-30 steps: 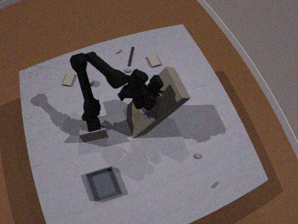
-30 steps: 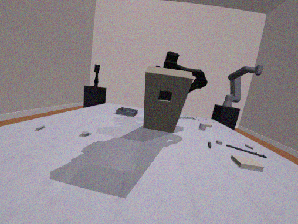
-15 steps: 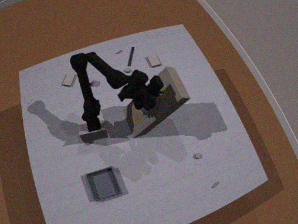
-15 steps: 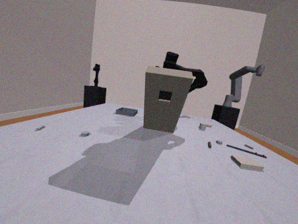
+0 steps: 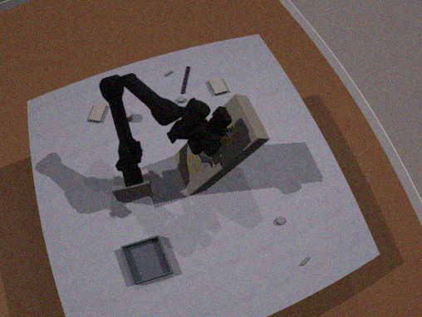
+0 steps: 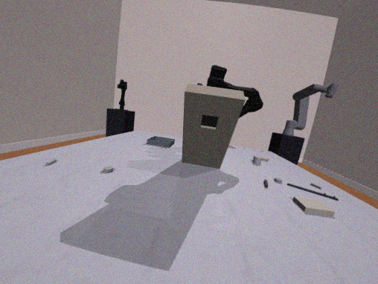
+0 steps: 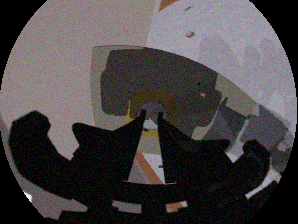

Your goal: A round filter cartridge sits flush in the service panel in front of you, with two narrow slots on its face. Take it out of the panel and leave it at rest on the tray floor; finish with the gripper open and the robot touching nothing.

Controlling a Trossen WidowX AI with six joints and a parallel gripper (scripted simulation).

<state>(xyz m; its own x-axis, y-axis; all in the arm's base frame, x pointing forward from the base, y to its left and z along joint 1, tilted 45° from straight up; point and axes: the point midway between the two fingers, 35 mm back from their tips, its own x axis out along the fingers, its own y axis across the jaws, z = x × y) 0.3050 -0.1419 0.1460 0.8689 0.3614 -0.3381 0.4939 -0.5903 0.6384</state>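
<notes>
The round filter cartridge is 2 cm ahead of my gripper tip and 1 cm below it. Round my gripper tip: tan service panel 3 cm behind, 9 cm below; dark square tray 40 cm behind, 29 cm to the right, 23 cm below.
</notes>
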